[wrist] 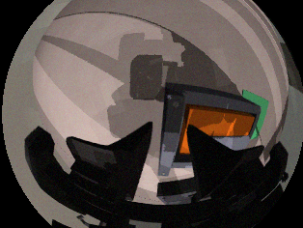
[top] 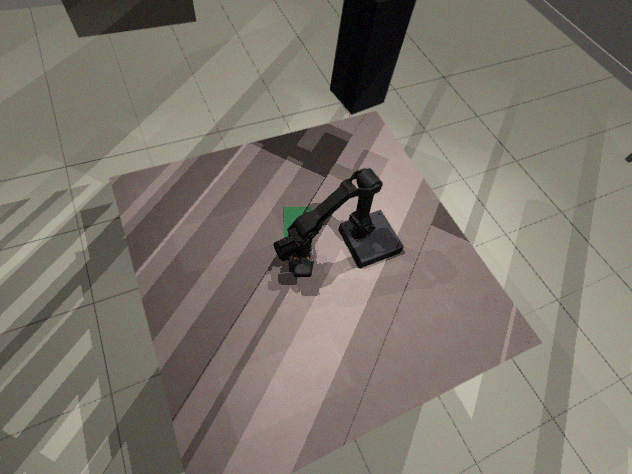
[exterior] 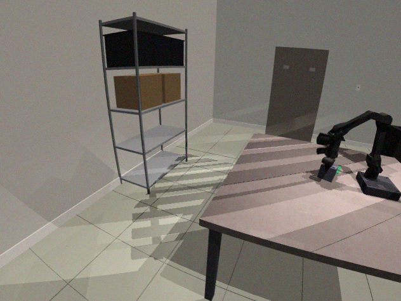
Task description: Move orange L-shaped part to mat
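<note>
The orange L-shaped part is 30 mm behind my gripper tip, 50 mm to the right of it and 10 mm below it. The rest, counted from my gripper tip: green mat: 110 mm behind, 190 mm to the right, 80 mm below.
</note>
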